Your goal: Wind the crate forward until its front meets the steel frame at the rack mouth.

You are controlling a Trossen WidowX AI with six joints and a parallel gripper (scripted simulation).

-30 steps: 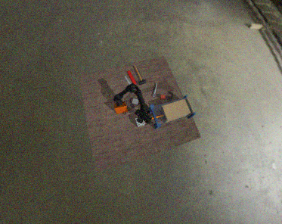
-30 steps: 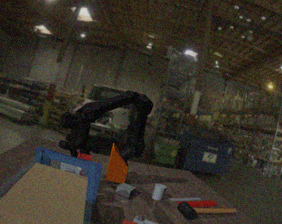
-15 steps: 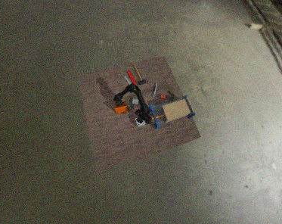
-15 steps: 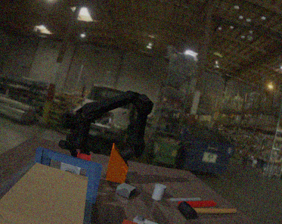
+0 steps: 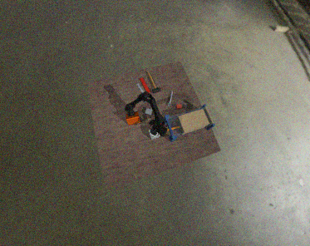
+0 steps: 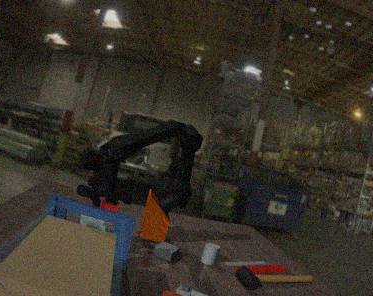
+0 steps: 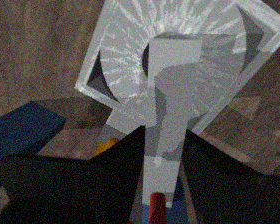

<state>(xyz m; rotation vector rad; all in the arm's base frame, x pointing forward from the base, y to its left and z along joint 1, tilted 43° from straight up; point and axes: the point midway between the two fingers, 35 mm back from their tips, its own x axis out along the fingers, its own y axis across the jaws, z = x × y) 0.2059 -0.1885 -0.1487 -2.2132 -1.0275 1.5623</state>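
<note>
Right now the winch handle is 2 cm above my gripper tip, 1 cm to the left of it and 1 cm ahead of it. Also, from my gripper tip: blue steel frame 12 cm ahead, 3 cm to the right, 2 cm above; then winch 6 cm below, 6 cm behind, 3 cm to the right; then red knob 5 cm ahead, 5 cm above, 2 cm to the left.
</note>
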